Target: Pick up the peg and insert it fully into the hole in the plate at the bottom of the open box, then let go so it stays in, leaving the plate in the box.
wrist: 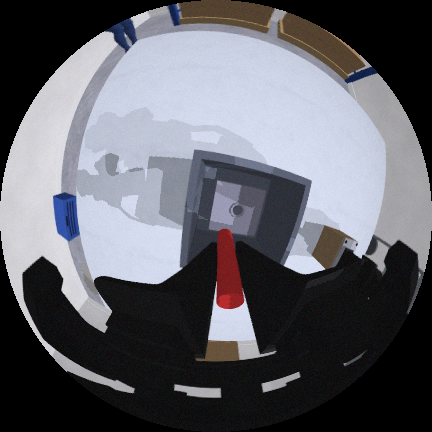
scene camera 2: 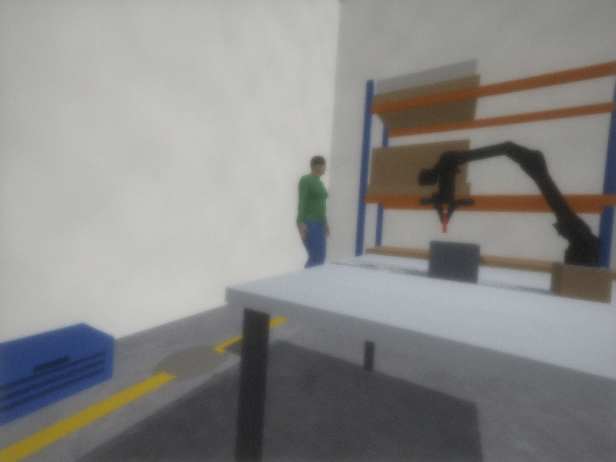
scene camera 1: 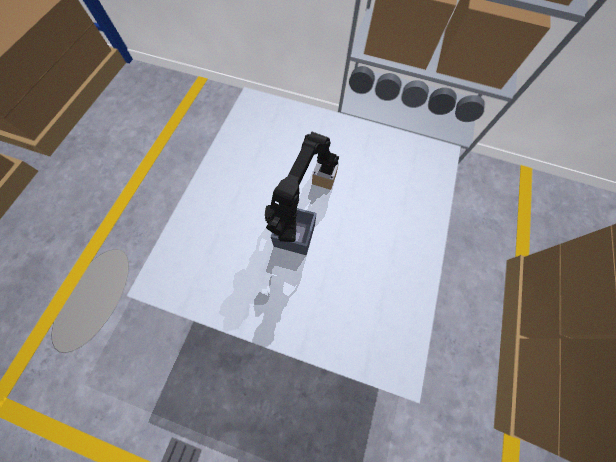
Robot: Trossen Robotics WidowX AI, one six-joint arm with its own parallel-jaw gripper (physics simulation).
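Places are measured from the arm's base along level axes (x right, y down, z ahead), in centimetres.
Pixels of known places: gripper, fingertip midpoint: (wrist: 225, 247) (scene camera 2: 444, 223) (scene camera 1: 289, 225); arm's base at its link origin: (wrist: 344, 258) (scene camera 2: 581, 265) (scene camera 1: 327, 168).
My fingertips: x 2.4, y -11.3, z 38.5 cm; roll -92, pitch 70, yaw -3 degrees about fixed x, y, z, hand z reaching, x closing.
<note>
For each thing: its middle in the pictures, then the offset to it from my fingertips. Level surfaces: height alone.
- red peg at the middle of its body: (wrist: 226, 258) (scene camera 2: 444, 222) dz -0.3, dx -0.7, dy -0.4 cm
- dark grey open box at the middle of its body: (wrist: 238, 211) (scene camera 2: 451, 260) (scene camera 1: 294, 230) dz -3.6, dx -0.2, dy +14.2 cm
- pale square plate at the middle of its body: (wrist: 235, 206) (scene camera 1: 294, 233) dz -3.6, dx -0.2, dy +17.7 cm
- white table at its surface level: dy +21.1 cm
The red peg (scene camera 2: 445, 223) (wrist: 227, 265) is upright between the fingers of my gripper (scene camera 2: 446, 220) (wrist: 225, 247), which is shut on it. In scene camera 2 the peg's lower end is above the rim of the dark grey open box (scene camera 1: 290, 247) (scene camera 2: 454, 262) (wrist: 296, 225). In the wrist view the pale square plate (wrist: 223, 205) lies at the bottom of the box, with a round dark hole (wrist: 237, 210) near its middle; the peg's far end shows close to the plate's lower edge. In scene camera 1 the arm hides the peg and part of the box.
The arm's base stands on a brown block (scene camera 1: 323, 180) (scene camera 2: 582, 283) (wrist: 328, 246). Box and block are on the white table (scene camera 1: 380, 250) (scene camera 2: 380, 300) (wrist: 225, 90). A person in green (scene camera 2: 312, 200) stands beyond the table. Shelves with cardboard boxes (scene camera 1: 492, 45) (scene camera 2: 420, 167) are by the walls.
</note>
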